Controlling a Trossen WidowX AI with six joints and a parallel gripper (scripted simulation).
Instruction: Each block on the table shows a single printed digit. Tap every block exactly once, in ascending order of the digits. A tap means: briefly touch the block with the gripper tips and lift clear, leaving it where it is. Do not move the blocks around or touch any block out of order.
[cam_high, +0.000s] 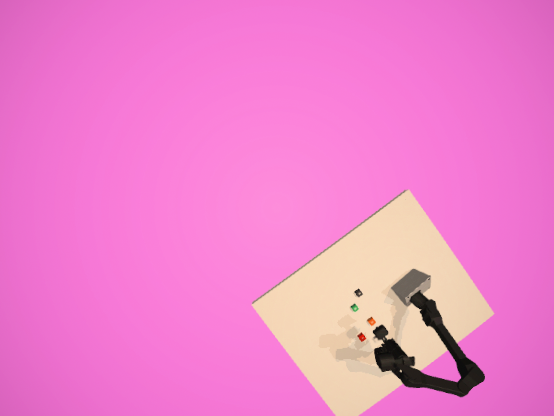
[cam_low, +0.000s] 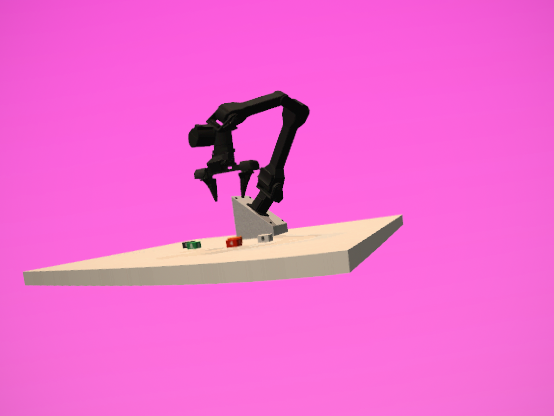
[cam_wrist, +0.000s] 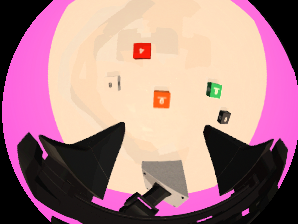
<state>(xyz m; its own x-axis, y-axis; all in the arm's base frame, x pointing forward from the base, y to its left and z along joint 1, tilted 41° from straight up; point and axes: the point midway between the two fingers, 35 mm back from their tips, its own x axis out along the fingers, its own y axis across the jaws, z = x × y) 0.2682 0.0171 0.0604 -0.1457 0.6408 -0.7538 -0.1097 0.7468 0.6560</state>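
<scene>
Right now my gripper tip is 2 cm past the black block, 18 cm to the left of it and 12 cm above it. The rest, counted from my gripper tip: white block 2 cm ahead, 10 cm to the left, 12 cm below; then red block 9 cm ahead, 5 cm to the left, 12 cm below; then orange block 12 cm below.
</scene>
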